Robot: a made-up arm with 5 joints.
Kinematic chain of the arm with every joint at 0, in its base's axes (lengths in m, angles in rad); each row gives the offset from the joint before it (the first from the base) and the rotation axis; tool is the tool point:
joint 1: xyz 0 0 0.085 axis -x
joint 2: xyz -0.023 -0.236 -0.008 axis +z
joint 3: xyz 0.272 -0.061 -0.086 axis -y
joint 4: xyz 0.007 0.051 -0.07 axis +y
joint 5: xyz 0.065 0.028 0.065 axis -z
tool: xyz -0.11 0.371 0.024
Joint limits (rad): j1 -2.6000..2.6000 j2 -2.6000..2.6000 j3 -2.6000..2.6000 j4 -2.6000..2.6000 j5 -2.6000..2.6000
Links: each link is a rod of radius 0.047 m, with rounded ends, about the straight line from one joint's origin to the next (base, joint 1, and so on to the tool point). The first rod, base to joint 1, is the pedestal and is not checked.
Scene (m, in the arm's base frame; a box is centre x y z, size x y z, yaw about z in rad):
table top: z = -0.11
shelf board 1: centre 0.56 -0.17 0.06 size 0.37 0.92 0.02 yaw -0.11
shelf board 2: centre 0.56 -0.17 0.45 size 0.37 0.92 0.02 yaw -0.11
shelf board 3: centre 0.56 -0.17 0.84 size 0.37 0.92 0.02 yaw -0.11
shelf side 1: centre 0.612 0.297 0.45 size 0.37 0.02 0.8 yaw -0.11
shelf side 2: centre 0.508 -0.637 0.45 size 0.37 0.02 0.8 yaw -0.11
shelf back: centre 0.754 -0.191 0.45 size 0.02 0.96 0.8 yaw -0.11
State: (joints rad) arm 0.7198 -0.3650 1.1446 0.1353 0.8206
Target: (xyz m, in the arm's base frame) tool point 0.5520 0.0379 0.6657
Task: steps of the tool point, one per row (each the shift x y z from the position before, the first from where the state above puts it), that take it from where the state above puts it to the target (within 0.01 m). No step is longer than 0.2 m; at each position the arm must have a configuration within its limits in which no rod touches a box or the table.
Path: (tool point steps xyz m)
1: -0.1193 0.0300 0.0222
2: -0.1325 -0.0022 -0.0222
3: 0.0580 -0.0247 0.1264
4: 0.0236 -0.0113 0.1486
5: -0.0324 0.0150 0.1574
6: 0.1441 -0.0014 0.0262
7: 0.1321 -0.0291 -0.0262

